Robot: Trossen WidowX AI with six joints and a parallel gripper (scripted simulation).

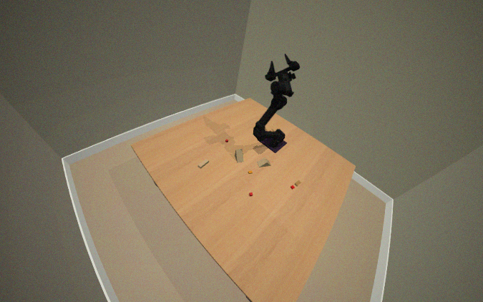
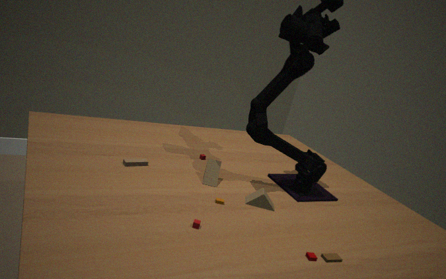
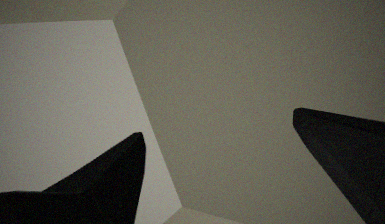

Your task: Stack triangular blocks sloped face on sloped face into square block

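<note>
Now: the triangular block 61 cm below my gripper tip, 19 cm to the left of it and 16 cm ahead of it. Round my gripper tip: yellow cube: 63 cm below, 29 cm ahead, 15 cm to the left; small brown tile: 63 cm below, 46 cm to the left, 16 cm ahead.
</note>
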